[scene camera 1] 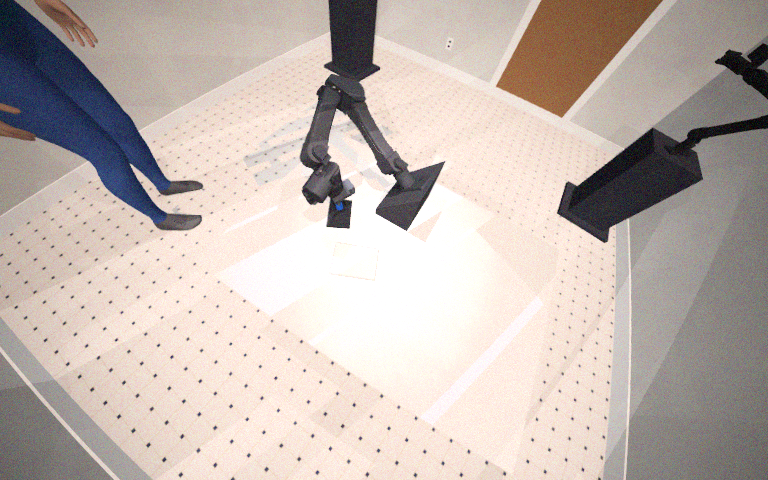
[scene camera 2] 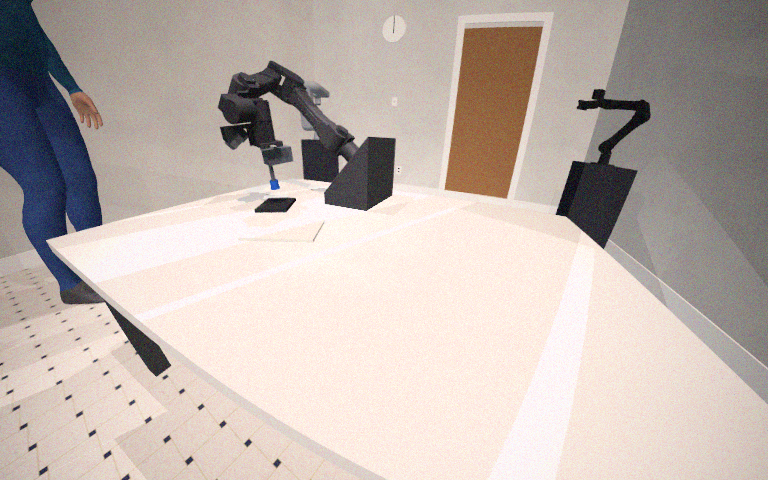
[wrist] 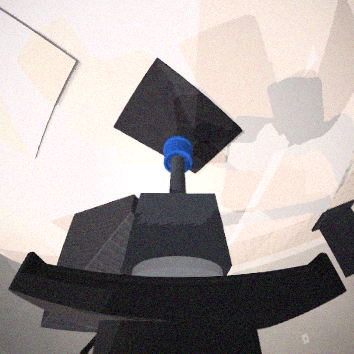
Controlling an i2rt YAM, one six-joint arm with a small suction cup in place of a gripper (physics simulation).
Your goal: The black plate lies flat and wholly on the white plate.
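Note:
Carrying nothing, the suction cup (scene camera 2: 280, 154), which also appears in the wrist view (wrist: 175, 143), is 6 cm from the middle of a black plate (wrist: 163, 104), above it. On the table rests a white plate (wrist: 42, 68).

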